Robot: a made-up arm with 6 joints.
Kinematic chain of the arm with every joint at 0, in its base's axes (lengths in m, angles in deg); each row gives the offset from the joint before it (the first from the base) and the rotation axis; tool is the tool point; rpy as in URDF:
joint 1: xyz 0.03 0 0.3 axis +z
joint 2: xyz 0.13 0.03 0 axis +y
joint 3: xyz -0.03 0 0.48 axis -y
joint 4: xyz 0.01 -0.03 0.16 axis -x
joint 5: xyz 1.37 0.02 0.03 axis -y
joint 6: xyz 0.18 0 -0.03 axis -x
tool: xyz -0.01 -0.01 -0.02 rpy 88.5 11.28 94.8
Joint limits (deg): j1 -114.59..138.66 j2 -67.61..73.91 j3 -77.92..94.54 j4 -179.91..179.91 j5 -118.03..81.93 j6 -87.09..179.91
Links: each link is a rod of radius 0.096 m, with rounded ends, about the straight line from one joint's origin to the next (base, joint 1, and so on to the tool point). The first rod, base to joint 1, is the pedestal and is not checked.
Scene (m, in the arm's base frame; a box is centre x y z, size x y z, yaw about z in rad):
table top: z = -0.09
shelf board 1: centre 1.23 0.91 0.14 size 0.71 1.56 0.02 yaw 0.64
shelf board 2: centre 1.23 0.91 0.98 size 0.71 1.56 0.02 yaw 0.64
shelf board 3: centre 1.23 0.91 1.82 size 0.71 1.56 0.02 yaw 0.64
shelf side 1: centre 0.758 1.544 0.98 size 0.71 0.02 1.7 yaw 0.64
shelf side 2: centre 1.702 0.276 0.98 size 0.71 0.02 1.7 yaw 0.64
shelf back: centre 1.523 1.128 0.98 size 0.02 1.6 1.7 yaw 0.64
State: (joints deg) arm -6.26 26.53 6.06 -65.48 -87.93 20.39
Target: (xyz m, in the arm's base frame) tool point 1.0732 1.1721 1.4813
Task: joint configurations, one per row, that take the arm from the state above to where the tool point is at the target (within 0.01 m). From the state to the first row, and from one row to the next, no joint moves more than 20 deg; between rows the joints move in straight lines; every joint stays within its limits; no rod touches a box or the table.
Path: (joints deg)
1: -9.95 14.83 12.96 -47.30 -88.56 15.12
2: -13.64 3.12 19.87 -29.11 -89.19 9.85
3: -17.33 -8.58 26.77 -10.93 -89.82 4.58
4: -21.02 -20.29 33.68 7.25 -90.45 -0.69
5: -24.71 -31.99 40.58 25.43 -91.09 -5.96
6: -10.38 -22.83 34.47 6.69 -79.72 -1.11
7: 3.95 -13.68 28.35 -12.05 -68.36 3.74
8: 18.29 -4.52 22.23 -30.79 -57.00 8.59
9: 32.62 4.64 16.11 -49.53 -45.64 13.44
10: 38.09 15.84 34.49 -61.61 -50.38 17.76
11: 43.56 27.04 52.87 -73.69 -55.11 22.08

